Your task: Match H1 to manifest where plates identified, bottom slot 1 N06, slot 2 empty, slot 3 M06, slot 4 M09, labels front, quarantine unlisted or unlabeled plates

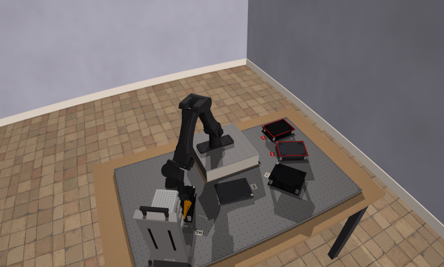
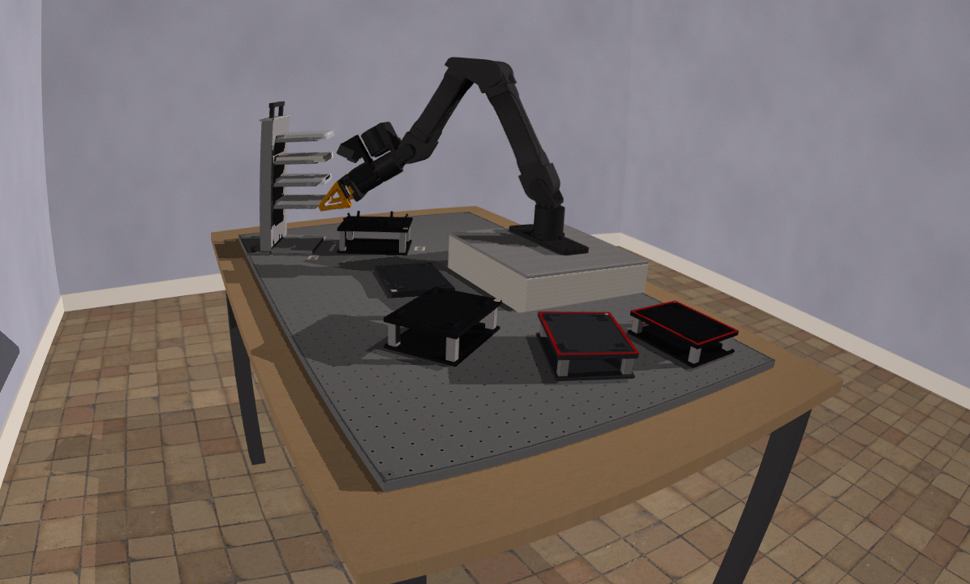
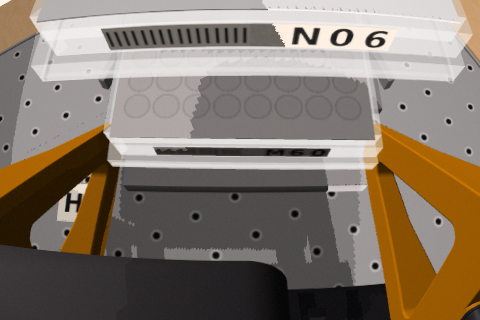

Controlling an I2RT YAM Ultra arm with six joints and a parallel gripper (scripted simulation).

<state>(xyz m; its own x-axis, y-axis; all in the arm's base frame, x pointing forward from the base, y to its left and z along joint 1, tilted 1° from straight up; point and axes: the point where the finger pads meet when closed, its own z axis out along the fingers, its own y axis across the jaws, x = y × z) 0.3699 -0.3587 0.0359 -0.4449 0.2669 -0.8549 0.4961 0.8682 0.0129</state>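
Now: hand 11 cm past the black regrip nest RG, 6 cm to the right of it and 5 cm above it. From my hand the other things lie so: flat recovery nest N6: 8 cm behind, 32 cm to the left, 10 cm below; H1 deck label: 6 cm ahead, 8 cm to the left, 10 cm below; plate hotel H1: 12 cm ahead, 7 cm to the right, 5 cm above.
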